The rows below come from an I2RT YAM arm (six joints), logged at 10 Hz.
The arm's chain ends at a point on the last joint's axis. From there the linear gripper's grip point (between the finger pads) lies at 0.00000 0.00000 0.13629 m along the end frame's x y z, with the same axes.
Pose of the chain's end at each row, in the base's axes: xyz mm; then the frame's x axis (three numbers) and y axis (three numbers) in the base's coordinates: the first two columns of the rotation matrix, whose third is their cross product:
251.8 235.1 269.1 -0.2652 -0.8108 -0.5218 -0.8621 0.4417 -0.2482
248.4 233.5 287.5 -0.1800 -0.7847 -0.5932 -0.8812 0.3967 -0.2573
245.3 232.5 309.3 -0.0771 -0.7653 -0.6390 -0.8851 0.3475 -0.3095
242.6 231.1 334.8 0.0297 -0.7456 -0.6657 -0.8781 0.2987 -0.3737
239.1 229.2 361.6 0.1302 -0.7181 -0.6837 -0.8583 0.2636 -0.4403
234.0 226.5 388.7 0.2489 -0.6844 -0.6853 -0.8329 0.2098 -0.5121
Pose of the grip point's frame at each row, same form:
310.6 287.4 157.9 -0.2652 -0.8108 -0.5218 -0.8621 0.4417 -0.2482
308.0 298.4 183.5 -0.1800 -0.7847 -0.5932 -0.8812 0.3967 -0.2573
307.8 306.3 213.3 -0.0771 -0.7653 -0.6390 -0.8851 0.3475 -0.3095
307.7 312.3 246.8 0.0297 -0.7456 -0.6657 -0.8781 0.2987 -0.3737
306.8 317.0 282.3 0.1302 -0.7181 -0.6837 -0.8583 0.2636 -0.4403
301.4 321.7 318.1 0.2489 -0.6844 -0.6853 -0.8329 0.2098 -0.5121

